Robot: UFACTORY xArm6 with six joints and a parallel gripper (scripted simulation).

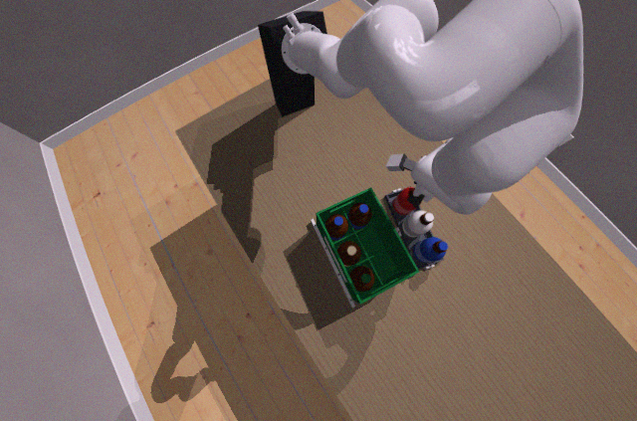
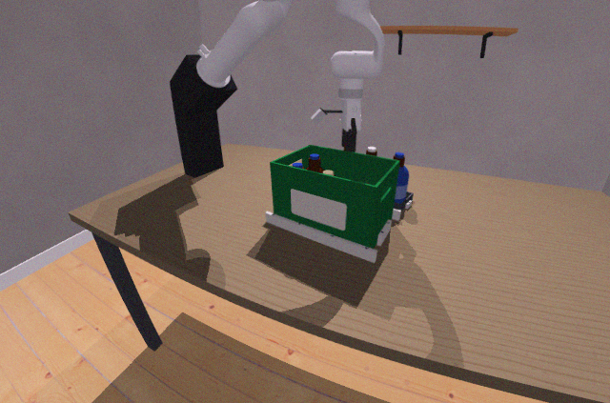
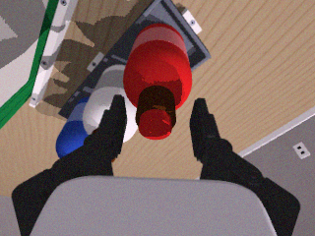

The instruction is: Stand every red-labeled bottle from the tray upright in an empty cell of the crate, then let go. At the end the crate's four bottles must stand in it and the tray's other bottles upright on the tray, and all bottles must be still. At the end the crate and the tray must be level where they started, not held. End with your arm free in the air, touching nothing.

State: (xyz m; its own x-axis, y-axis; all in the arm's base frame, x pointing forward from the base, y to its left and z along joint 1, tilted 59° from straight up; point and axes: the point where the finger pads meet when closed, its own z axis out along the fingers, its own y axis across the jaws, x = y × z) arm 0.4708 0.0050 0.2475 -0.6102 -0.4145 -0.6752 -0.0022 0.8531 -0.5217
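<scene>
My gripper is now 7 cm above the red-labeled bottle. The rest, counted from my hand: white-labeled bottle: 6 cm ahead, 6 cm to the right, 7 cm below; then grey tray: 6 cm ahead, 6 cm to the right, 14 cm below; then blue-labeled bottle: 13 cm ahead, 12 cm to the right, 7 cm below.
</scene>
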